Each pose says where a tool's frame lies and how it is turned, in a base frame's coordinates. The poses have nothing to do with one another.
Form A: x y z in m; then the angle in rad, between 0 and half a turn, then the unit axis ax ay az.
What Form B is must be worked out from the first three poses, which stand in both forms.
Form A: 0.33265 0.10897 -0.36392 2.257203 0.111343 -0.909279 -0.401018
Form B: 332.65 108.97 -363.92 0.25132 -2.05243 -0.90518
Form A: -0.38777 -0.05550 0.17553 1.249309 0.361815 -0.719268 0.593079
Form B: -387.77 -55.50 175.53 0.45202 -0.89859 0.74094
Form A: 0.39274 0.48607 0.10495 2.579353 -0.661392 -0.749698 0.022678
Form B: 392.74 486.07 104.95 -1.70596 -1.93374 0.05849
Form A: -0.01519 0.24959 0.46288 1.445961 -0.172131 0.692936 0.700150
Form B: -15.19 249.59 462.88 -0.24889 1.00196 1.01239
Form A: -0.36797 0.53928 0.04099 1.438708 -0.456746 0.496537 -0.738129
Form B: -367.97 539.28 40.99 -0.65712 0.71437 -1.06195
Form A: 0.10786 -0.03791 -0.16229 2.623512 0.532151 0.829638 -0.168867
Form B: 107.86 -37.91 -162.29 1.39610 2.17657 -0.44302
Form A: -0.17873 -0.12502 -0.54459 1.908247 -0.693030 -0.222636 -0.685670
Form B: -178.73 -125.02 -544.59 -1.32247 -0.42484 -1.30843
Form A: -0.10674 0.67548 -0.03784 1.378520 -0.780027 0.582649 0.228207
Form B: -106.74 675.48 -37.84 -1.07528 0.80319 0.31459
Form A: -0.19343 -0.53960 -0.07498 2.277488 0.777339 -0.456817 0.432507
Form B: -193.43 -539.60 -74.98 1.77038 -1.04040 0.98503
